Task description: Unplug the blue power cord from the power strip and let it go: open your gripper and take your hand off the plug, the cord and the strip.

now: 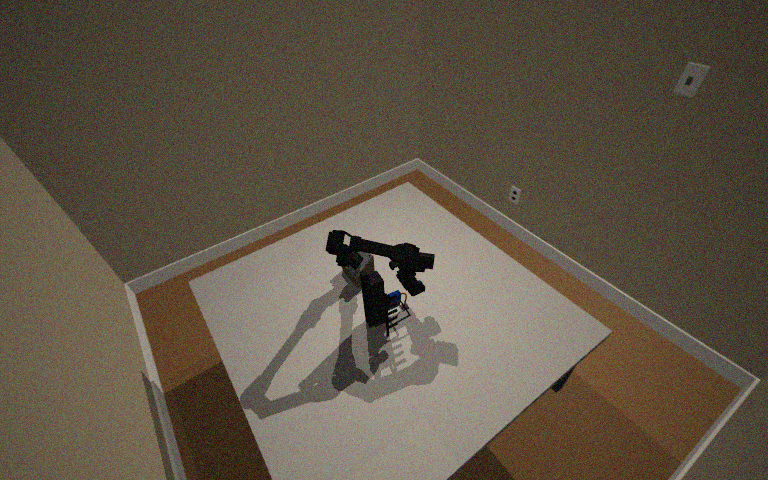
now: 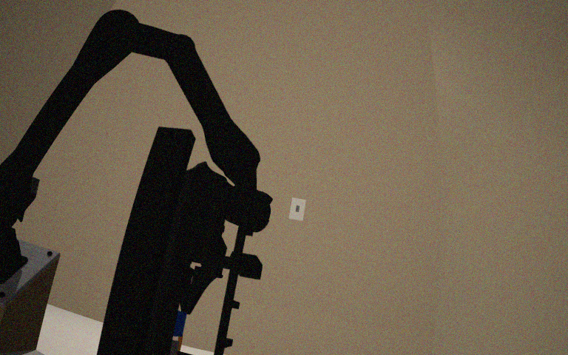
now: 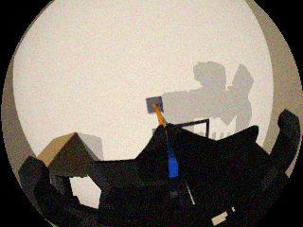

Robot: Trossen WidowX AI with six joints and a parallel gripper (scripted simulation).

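My gripper tip is 70 mm to the left of the blue plug and 10 mm past it. The rest, counted from my gripper tip: black slab (150 mm to the right, 30 mm behind, 20 mm above).
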